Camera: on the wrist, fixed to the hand. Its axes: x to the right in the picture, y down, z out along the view.
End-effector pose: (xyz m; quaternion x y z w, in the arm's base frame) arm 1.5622 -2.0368 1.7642 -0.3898 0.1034 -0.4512 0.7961
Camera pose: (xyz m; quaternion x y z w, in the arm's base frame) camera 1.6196 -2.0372 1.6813 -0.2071 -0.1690 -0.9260 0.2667
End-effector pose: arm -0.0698 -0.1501 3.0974 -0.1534 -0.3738 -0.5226 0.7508
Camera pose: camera 0.0300 -0.1394 3.1076 0.2953 -0.3461 -0.8656 0.2091
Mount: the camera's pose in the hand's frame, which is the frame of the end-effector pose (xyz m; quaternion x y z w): 0.0176 0.0957 -0.0265 0.1111 0.1054 -0.7041 0.6934
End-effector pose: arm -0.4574 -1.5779 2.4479 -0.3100 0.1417 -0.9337 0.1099
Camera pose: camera -0.4761 -1.6674 2.4054 0.2041 0.2122 0.7732 0.5617
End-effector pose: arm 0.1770 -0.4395 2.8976 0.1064 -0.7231 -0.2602 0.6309
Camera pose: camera 0.2162 -0.3738 2.9634 0.6804 -0.3889 -0.5331 0.3187
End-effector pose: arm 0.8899 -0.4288 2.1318 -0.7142 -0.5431 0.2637 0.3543
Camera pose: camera 0.9712 -0.4329 2.0723 -0.1013 -0.8128 -0.0815 0.5679
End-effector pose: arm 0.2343 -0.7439 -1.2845 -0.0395 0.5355 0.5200 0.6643
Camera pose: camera 0.1444 -0.7050 -1.2607 -0.3854 0.4713 -0.1708 0.7747
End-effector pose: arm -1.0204 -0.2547 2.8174 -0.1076 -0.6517 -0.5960 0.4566
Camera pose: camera -0.9524 -0.2595 2.8917 -0.4978 0.5457 0.6737 0.0224
